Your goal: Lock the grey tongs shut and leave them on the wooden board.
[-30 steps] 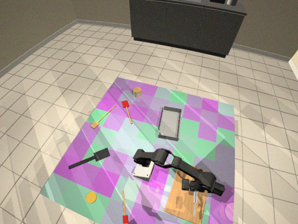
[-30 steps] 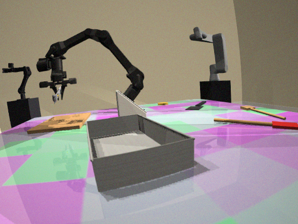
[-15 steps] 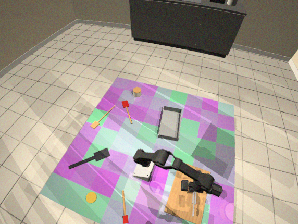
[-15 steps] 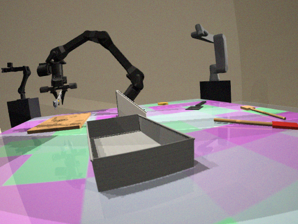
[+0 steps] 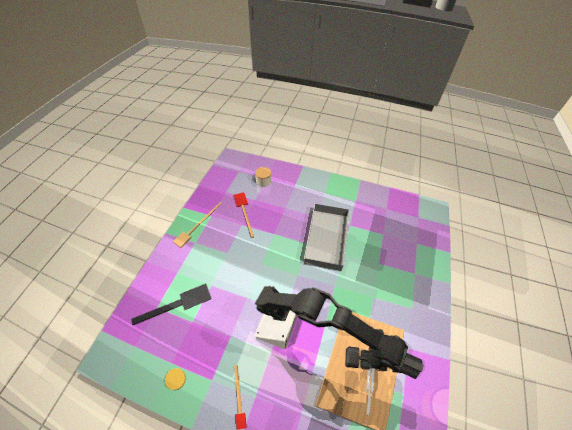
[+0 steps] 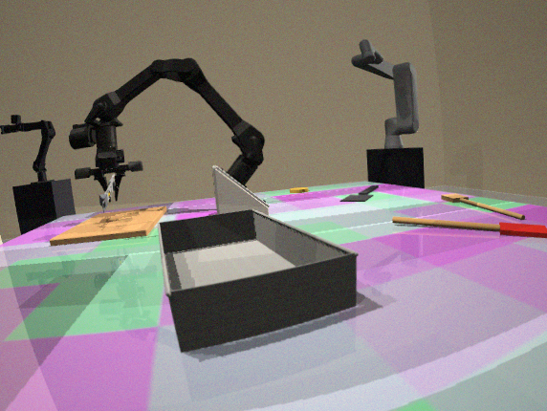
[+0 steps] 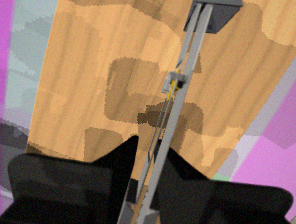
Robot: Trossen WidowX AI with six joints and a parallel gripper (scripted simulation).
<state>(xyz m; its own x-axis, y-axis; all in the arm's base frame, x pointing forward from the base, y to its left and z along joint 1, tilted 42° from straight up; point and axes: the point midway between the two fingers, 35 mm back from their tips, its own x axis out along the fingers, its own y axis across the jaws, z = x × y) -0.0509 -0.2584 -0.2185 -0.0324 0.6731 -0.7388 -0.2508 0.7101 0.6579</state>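
Right now my gripper tip is 60 mm above the wooden board. From my gripper tip the other things lie so: grey roasting tin (470 mm ahead, 290 mm to the left, 40 mm below); red spatula (720 mm to the left, 470 mm ahead, 60 mm below); black spatula (750 mm to the left, 60 mm below, 60 mm behind).
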